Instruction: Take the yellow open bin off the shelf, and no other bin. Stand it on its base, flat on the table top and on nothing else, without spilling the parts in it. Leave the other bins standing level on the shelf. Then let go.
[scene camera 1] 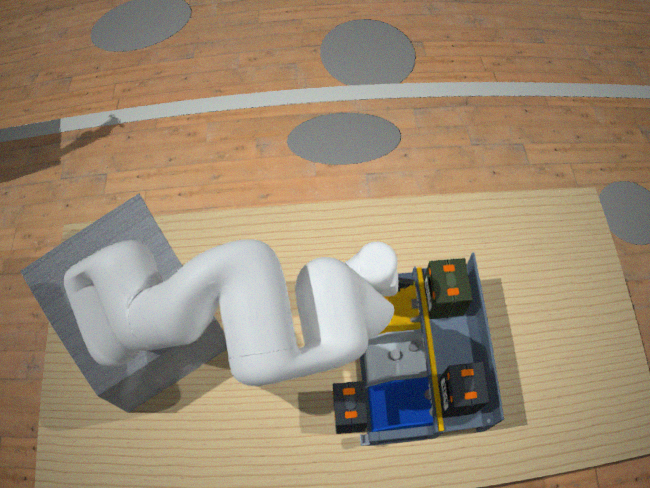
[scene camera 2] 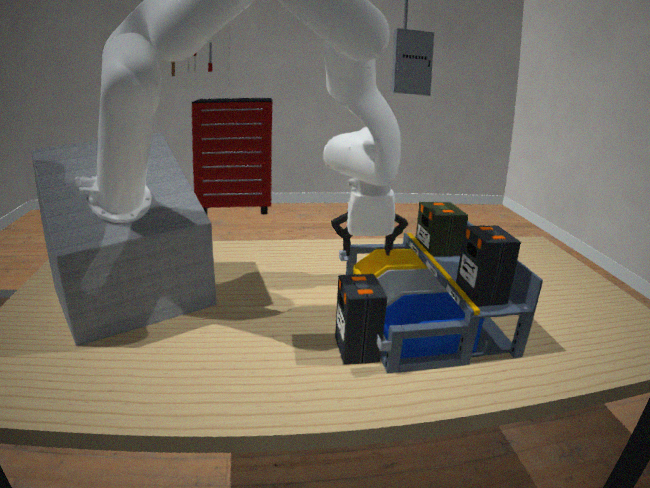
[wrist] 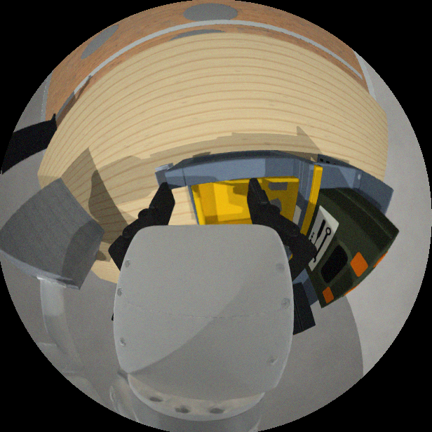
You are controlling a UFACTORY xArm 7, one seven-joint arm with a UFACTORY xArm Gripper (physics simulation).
Labels:
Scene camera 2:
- gripper: 367, 252
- yellow open bin: 377, 262
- grey bin: 395, 283
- blue bin: 434, 307

